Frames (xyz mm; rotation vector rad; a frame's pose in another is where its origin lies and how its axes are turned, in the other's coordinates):
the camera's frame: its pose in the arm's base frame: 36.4 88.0 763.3 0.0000 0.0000 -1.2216
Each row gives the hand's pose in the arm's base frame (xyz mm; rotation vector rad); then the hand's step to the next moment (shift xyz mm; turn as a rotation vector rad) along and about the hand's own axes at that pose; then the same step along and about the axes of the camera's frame.
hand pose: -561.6 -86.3 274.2 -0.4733 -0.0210 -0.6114
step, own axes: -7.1 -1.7 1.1 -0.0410 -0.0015 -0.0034
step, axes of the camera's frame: -5.2 -5.2 0.6 -0.0307 -0.0260 -0.0088
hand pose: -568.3 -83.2 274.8 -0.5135 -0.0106 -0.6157
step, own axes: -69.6 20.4 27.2 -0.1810 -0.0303 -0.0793
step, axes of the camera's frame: -75.5 -17.2 3.4 -0.0994 -0.1515 -0.0844
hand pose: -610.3 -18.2 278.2 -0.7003 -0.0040 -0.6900
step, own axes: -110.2 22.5 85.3 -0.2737 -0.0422 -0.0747
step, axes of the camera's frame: -138.2 -7.3 27.8 -0.1734 -0.2080 -0.0947
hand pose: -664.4 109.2 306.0 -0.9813 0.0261 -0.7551
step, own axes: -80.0 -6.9 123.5 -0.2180 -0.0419 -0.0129
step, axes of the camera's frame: -135.2 26.7 52.0 -0.1640 -0.1440 -0.0423
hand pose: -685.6 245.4 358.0 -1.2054 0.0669 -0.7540
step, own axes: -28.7 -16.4 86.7 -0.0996 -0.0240 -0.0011
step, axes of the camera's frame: -76.7 35.8 37.9 -0.0781 -0.0650 -0.0133
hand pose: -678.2 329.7 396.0 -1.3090 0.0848 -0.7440
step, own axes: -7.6 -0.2 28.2 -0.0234 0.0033 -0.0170
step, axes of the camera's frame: -23.7 16.1 5.8 -0.0069 -0.0233 -0.0160
